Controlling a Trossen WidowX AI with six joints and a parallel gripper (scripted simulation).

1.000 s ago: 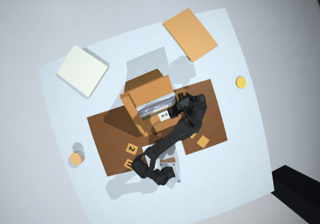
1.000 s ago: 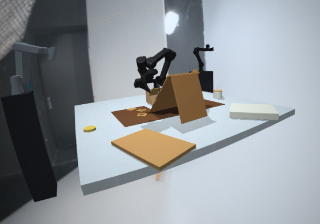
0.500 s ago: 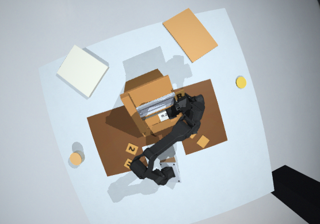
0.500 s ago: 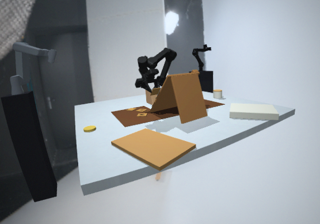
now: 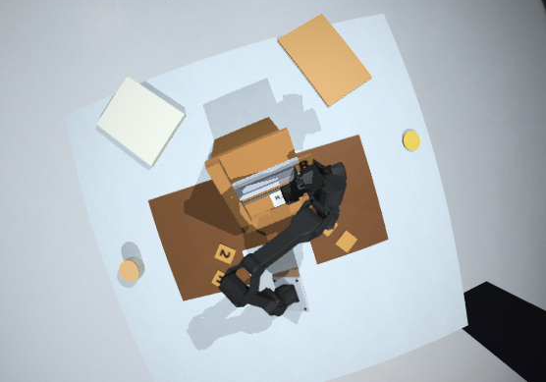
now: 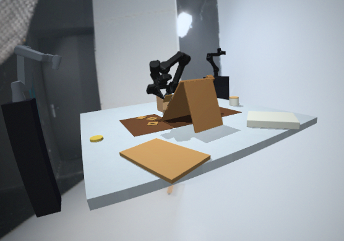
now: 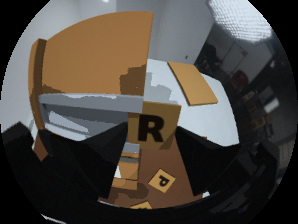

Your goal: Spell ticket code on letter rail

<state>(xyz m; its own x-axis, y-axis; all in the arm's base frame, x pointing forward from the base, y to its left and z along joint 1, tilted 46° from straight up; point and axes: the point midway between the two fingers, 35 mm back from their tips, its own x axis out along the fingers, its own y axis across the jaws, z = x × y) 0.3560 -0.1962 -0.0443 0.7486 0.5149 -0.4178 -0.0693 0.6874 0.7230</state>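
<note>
The white ticket lies 70 mm behind my gripper tip, 80 mm to the left of it and 80 mm below it. From my gripper tip the other things lie so: brown mat (180 mm behind, 160 mm to the left, 160 mm below); orange slab (330 mm ahead, 210 mm to the right, 160 mm below); cream slab (330 mm ahead, 480 mm to the left, 140 mm below).
</note>
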